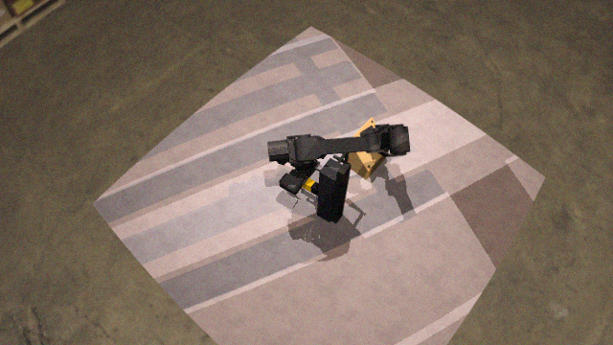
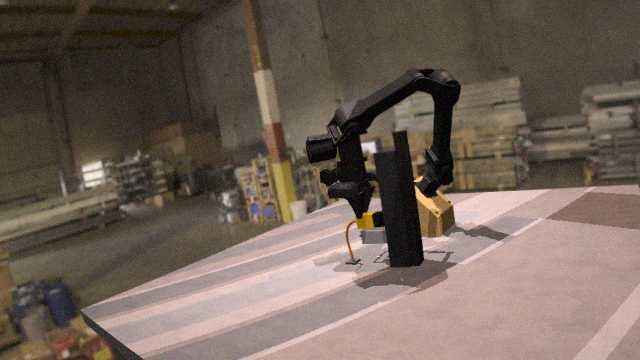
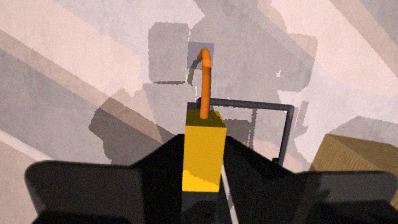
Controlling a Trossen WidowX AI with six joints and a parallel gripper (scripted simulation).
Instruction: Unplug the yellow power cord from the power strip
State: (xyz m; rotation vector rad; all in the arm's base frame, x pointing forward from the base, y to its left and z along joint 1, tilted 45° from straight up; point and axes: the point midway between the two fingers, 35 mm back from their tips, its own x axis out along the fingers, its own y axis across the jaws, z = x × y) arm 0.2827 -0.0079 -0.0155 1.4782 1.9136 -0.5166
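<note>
The yellow plug is 10 mm behind my gripper tip and 30 mm to the left of it. The rest, counted from my gripper tip: black power strip (30 mm behind, 100 mm to the left, 20 mm above).
</note>
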